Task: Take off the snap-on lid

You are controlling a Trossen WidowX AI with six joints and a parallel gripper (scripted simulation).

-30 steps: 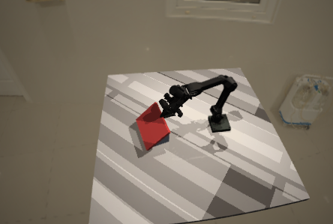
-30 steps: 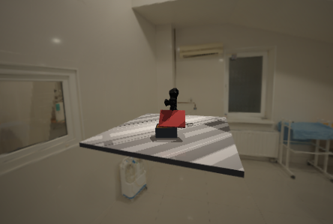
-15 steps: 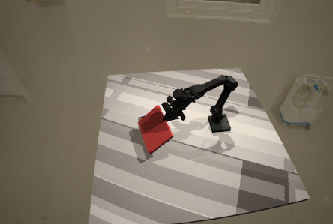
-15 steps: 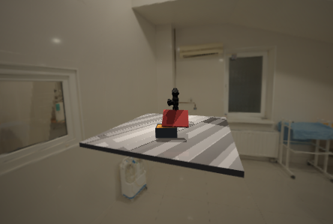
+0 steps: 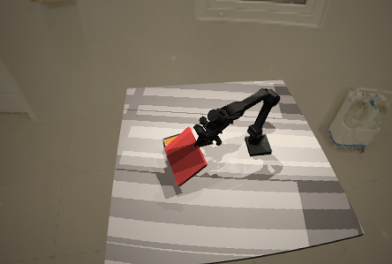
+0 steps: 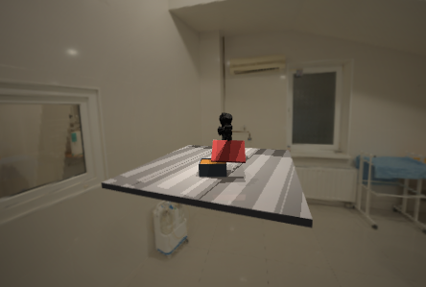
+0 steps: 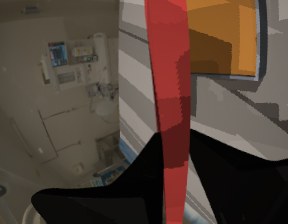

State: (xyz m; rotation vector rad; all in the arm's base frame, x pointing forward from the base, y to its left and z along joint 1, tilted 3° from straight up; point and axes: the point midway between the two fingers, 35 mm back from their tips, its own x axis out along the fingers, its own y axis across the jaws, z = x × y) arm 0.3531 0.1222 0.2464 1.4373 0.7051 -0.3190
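Now: the lid 60 mm ahead of my gripper tip, 50 mm below it and 10 mm to the left of it. From my gripper tip the other things lie so: storage box (190 mm below, 110 mm to the right, 70 mm ahead).
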